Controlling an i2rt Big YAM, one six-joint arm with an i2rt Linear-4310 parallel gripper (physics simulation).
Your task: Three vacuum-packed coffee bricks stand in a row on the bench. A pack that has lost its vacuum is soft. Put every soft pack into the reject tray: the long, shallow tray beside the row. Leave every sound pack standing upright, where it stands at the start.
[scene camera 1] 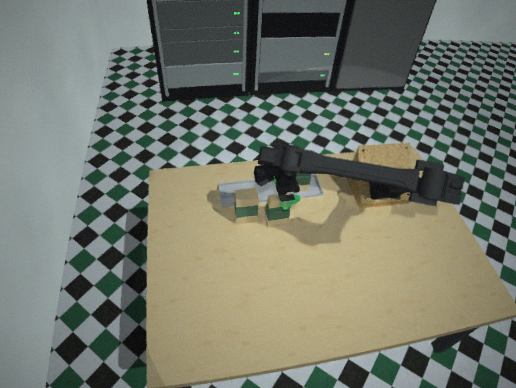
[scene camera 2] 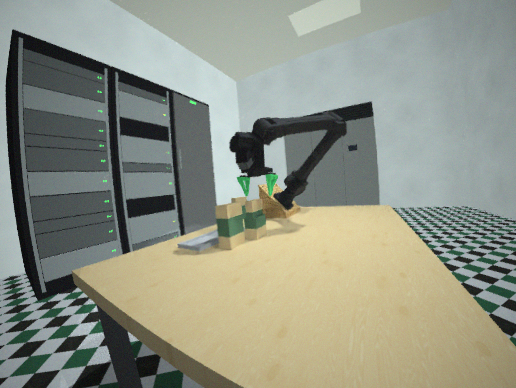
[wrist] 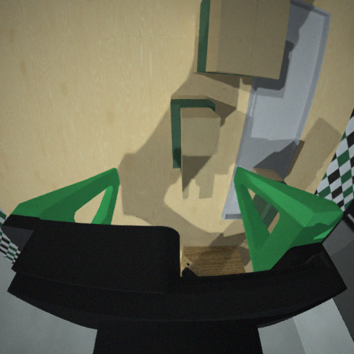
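Where they show: gripper, fingertip midpoint: (scene camera 1: pixel 281 198) (scene camera 2: pixel 258 196); arm's base, link origin: (scene camera 2: pixel 282 201).
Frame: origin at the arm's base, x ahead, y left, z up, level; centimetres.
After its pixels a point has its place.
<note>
A tan pack with a green band (scene camera 1: pixel 246 205) {x 54.7, y 5.4, z 2.4 cm} (scene camera 2: pixel 230 226) {x 57.5, y 5.3, z -0.9 cm} (wrist: pixel 245 37) stands upright at the row's left end in scene camera 1. A second pack (scene camera 1: pixel 277 214) {x 43.8, y 8.3, z -1.2 cm} (scene camera 2: pixel 255 220) {x 46.7, y 8.2, z -1.2 cm} (wrist: pixel 200 132) stands upright to its right; its band looks wider than its top. A third pack (scene camera 1: pixel 303 180) {x 29.7, y -6.9, z -1.3 cm} (scene camera 2: pixel 239 200) {x 32.1, y -8.2, z 4.7 cm} (wrist: pixel 270 175) is upright at the right end of the grey reject tray (scene camera 1: pixel 320 189) {x 21.6, y -6.4, z -7.4 cm} (scene camera 2: pixel 200 242) {x 56.1, y -10.6, z -8.0 cm} (wrist: pixel 275 117), partly hidden by the arm or a finger. My gripper (scene camera 1: pixel 281 195) {x 42.9, y 7.9, z 7.1 cm} (scene camera 2: pixel 258 195) {x 42.9, y 7.9, z 7.1 cm} (wrist: pixel 176 173) is open and empty, above and near the second pack.
A speckled wooden block (scene camera 1: pixel 385 154) {x -3.6, y -7.8, z 8.1 cm} (scene camera 2: pixel 276 202) {x 7.0, y -0.9, z 0.4 cm} (wrist: pixel 215 260) stands by the arm's base at the right of the bench in scene camera 1. The tray lies behind the two standing packs, close to the bench's back edge. Server racks (scene camera 1: pixel 250 60) (scene camera 2: pixel 112 150) stand beyond the bench.
</note>
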